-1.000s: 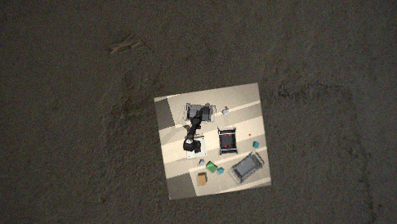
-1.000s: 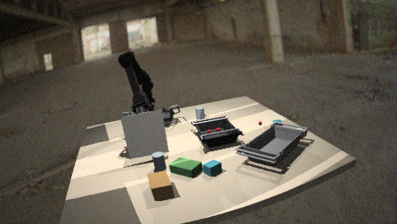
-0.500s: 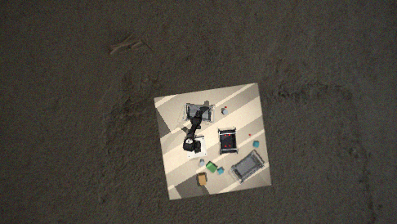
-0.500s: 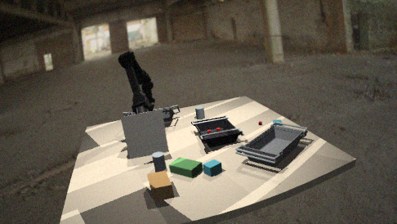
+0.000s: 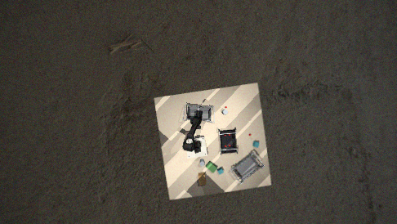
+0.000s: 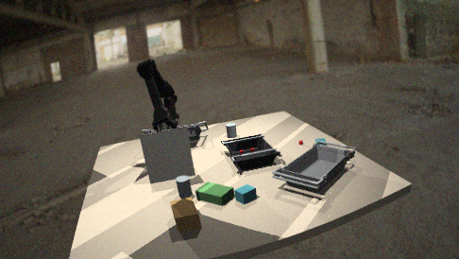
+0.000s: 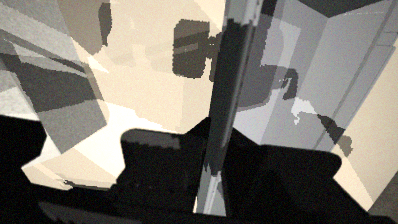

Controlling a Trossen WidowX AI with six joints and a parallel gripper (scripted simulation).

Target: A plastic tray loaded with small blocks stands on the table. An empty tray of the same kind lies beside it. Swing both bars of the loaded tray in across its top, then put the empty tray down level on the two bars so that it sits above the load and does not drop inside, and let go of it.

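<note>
My gripper tip is 8 cm to the right of the light grey tray, 3 cm short of it and 1 cm above it. From my gripper tip the other things lie so: small red cube (55 cm ahead, 37 cm to the right, 7 cm below); then green block (60 cm to the right, 6 cm below, 2 cm behind); then orange block (71 cm to the right, 17 cm behind, 5 cm below).
</note>
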